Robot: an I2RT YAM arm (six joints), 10 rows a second.
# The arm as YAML. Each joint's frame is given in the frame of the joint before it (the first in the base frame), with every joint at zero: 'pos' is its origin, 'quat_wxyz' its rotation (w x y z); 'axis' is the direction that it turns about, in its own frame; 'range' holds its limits. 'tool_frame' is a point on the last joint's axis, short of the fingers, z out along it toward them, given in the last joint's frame.
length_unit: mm
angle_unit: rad
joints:
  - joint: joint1
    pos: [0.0, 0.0, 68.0]
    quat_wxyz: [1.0, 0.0, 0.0, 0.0]
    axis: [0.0, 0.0, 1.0]
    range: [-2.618, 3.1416]
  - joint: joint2
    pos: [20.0, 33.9, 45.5]
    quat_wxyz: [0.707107, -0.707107, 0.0, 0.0]
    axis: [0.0, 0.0, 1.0]
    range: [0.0, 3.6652]
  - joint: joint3
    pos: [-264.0, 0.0, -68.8]
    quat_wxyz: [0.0, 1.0, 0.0, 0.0]
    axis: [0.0, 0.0, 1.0]
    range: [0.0, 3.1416]
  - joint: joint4
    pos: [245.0, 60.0, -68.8]
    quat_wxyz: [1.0, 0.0, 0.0, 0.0]
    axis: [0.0, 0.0, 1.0]
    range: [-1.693, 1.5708]
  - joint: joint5
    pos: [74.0, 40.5, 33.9]
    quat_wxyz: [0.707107, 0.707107, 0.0, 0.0]
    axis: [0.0, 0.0, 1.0]
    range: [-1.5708, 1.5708]
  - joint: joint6
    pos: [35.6, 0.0, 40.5]
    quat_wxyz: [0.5, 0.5, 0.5, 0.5]
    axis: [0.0, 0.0, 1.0]
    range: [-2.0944, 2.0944]
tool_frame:
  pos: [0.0, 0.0, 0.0]
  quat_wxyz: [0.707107, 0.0, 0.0, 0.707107]
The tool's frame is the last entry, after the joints.
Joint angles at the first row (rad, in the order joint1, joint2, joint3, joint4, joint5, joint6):
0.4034, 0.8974, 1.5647, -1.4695, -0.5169, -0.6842
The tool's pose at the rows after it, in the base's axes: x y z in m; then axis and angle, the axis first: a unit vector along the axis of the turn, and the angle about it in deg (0 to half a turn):
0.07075, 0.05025, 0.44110, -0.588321, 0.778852, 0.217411, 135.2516
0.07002, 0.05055, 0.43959, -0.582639, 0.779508, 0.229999, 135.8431
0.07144, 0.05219, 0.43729, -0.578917, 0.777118, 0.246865, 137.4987
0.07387, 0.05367, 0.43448, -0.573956, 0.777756, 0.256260, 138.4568
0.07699, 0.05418, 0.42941, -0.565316, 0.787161, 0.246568, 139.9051
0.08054, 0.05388, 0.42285, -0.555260, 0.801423, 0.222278, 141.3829
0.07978, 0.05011, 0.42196, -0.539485, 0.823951, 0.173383, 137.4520
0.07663, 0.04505, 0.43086, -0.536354, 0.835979, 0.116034, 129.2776
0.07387, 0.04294, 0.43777, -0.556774, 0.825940, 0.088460, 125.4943
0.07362, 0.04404, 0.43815, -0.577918, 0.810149, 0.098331, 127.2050
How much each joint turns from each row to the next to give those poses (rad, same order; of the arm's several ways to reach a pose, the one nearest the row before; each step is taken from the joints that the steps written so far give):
0.0001, 0.0061, -0.0046, -0.0138, -0.0274, 0.0108
0.0000, -0.0031, -0.0077, -0.0031, -0.0186, 0.0153
0.0015, 0.0092, -0.0046, -0.0153, -0.0276, 0.0062
-0.0001, 0.0047, -0.0122, 0.0014, -0.0139, 0.0091
0.0001, 0.0030, -0.0184, -0.0029, 0.0260, 0.0077
0.0000, 0.0000, -0.0245, -0.0002, 0.0551, 0.0061
0.0014, -0.0397, -0.0307, 0.0720, 0.1042, 0.0367
0.0001, -0.0475, -0.0078, 0.1089, 0.1027, 0.0064
0.0001, -0.0140, 0.0122, 0.0371, 0.0250, -0.0458
-0.0016, 0.0167, 0.0185, -0.0384, -0.0367, -0.0432

